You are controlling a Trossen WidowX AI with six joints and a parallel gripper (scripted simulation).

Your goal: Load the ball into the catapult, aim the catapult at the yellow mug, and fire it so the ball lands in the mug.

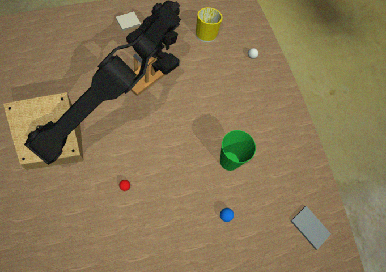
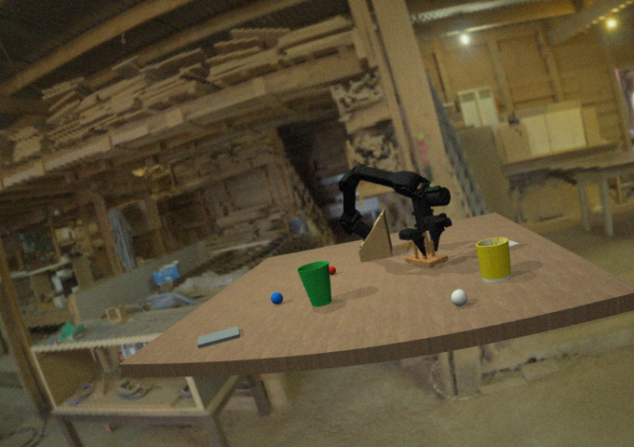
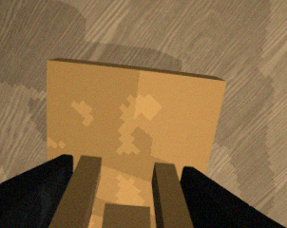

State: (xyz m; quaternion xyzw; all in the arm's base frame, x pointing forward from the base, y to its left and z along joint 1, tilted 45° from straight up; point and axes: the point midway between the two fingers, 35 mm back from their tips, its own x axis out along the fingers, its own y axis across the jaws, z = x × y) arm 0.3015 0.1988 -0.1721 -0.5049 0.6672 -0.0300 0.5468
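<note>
Right now my gripper tip is 10 cm past the red ball, 39 cm to the left of it and 3 cm above it. Also, from my gripper tip: white tile 8 cm behind, 26 cm to the left, 4 cm below; then wooden catapult 6 cm behind, 4 cm to the right, 2 cm above; then yellow mug 21 cm ahead, 19 cm to the left, 2 cm below.
</note>
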